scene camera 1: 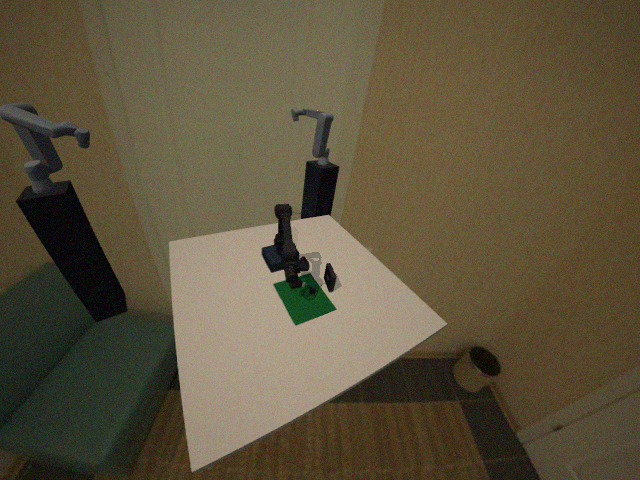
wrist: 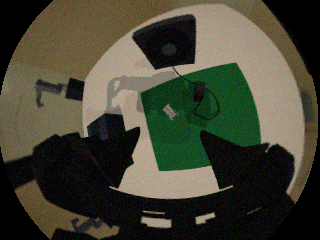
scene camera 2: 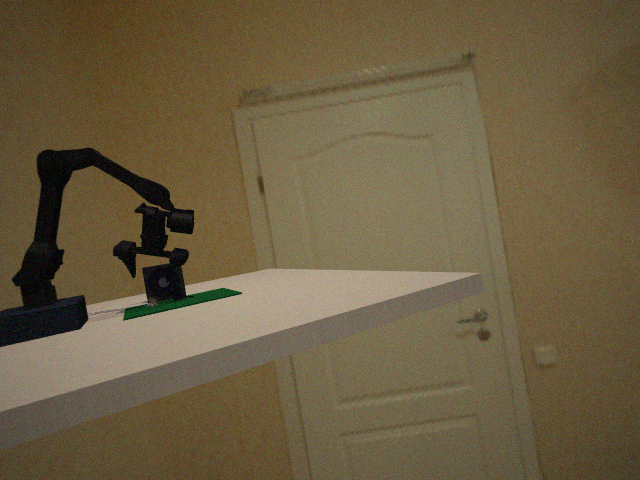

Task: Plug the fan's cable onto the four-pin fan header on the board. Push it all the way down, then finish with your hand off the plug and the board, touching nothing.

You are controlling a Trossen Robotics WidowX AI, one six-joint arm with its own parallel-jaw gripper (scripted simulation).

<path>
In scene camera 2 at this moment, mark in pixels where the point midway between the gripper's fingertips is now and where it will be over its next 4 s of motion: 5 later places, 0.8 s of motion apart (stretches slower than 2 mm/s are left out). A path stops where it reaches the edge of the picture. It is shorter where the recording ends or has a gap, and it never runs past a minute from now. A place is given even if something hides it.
The gripper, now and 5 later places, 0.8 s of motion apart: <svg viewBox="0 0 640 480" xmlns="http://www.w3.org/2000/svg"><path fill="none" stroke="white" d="M150 279L159 265L174 278L177 289L176 280L167 281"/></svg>
</path>
